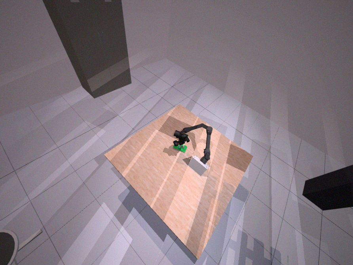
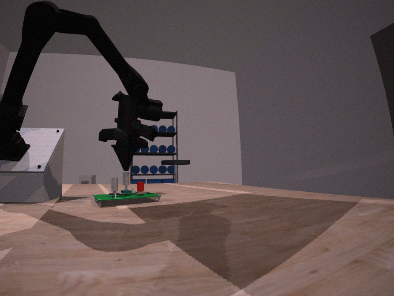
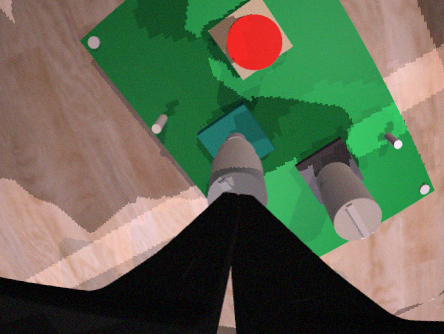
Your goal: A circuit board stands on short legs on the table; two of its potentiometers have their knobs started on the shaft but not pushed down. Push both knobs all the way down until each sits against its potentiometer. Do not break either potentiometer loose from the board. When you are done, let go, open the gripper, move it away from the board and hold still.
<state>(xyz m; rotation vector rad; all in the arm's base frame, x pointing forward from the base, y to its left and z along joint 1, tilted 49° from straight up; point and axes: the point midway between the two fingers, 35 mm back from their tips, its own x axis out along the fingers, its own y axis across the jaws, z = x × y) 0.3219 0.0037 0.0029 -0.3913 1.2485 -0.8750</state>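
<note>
Now: gripper tip 4 cm to the left of the knob, 3 cm past it and 3 cm above it.
</note>
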